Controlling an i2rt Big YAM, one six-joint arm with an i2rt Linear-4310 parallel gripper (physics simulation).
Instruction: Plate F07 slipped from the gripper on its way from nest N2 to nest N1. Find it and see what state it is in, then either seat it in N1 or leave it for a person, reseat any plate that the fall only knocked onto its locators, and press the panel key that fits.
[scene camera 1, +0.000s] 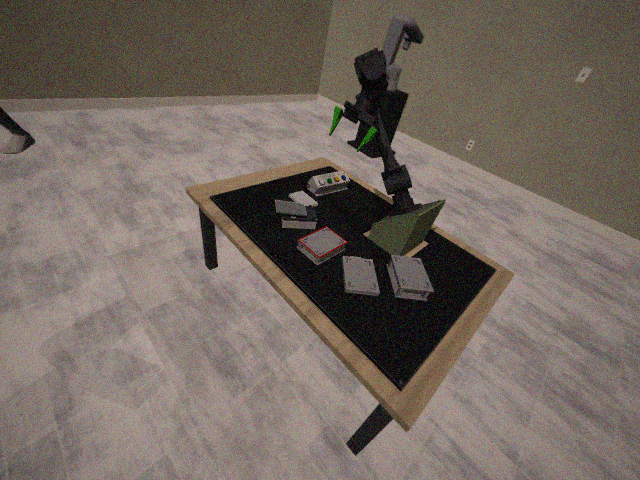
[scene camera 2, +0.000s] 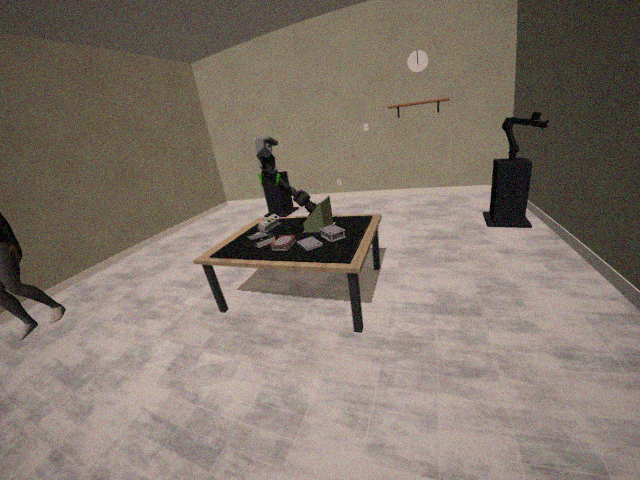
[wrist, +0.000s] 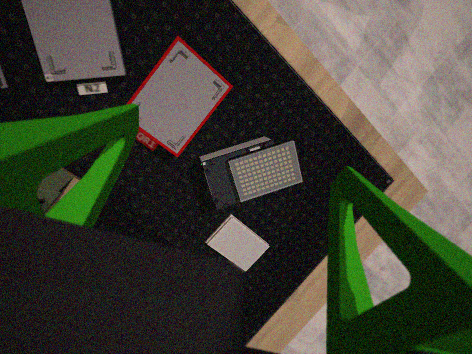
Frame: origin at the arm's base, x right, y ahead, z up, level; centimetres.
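Where they show: gripper, fingertip midpoint: (scene camera 1: 343, 143) (scene camera 2: 269, 186) (wrist: 242, 147); arm's base at its link origin: (scene camera 1: 405, 211) (scene camera 2: 315, 210).
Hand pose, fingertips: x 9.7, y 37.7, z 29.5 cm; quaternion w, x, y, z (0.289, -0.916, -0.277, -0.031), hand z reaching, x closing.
Each offset is from my fingertips to the top centre of the thing. "*": to the spot under its first point. Level surfaces: height alone.
My gripper (scene camera 1: 344, 142) (scene camera 2: 269, 184) (wrist: 242, 147) is open and empty, high above the table's far end. A welled plate @[dy +2.1, dx +18.7, dz -34.1 cm] (scene camera 1: 290, 207) (wrist: 267, 170) rests tilted on a dark holder with a grey side @[* dy +1.5, dx +12.7, dz -39.8 cm] (scene camera 1: 298, 224) (wrist: 235, 150); its name is not readable. A pale flat piece @[dy -13.5, dx +30.0, dz -41.0 cm] (scene camera 1: 303, 197) (wrist: 237, 242) lies beside it. The red-edged nest QR1 @[dy -0.3, dx -1.5, dz -37.8 cm] (scene camera 1: 323, 241) (scene camera 2: 283, 242) (wrist: 180, 95) bears no plate. Nest N2 @[dy -3.4, dx -20.3, dz -39.8 cm] (scene camera 1: 360, 275) (scene camera 2: 310, 242) (wrist: 75, 40) shows bare corner locators. Another grey nest @[dy -18.2, dx -31.1, dz -36.2 cm] (scene camera 1: 409, 276) (scene camera 2: 332, 232) stands beside it, label unreadable. The key panel @[dy -33.4, dx +34.8, dz -34.0 cm] (scene camera 1: 329, 181) (scene camera 2: 268, 222) has several coloured keys.
A green wedge-shaped block (scene camera 1: 400, 232) (scene camera 2: 317, 217) stands near the arm's base. The table @[dz -43.7 cm] (scene camera 1: 268, 268) (scene camera 2: 310, 265) (wrist: 350, 115) has a wooden rim. A person (scene camera 1: 12, 134) (scene camera 2: 10, 258) shows in part at the left. A second arm on a pedestal (scene camera 2: 510, 191) stands away from the table.
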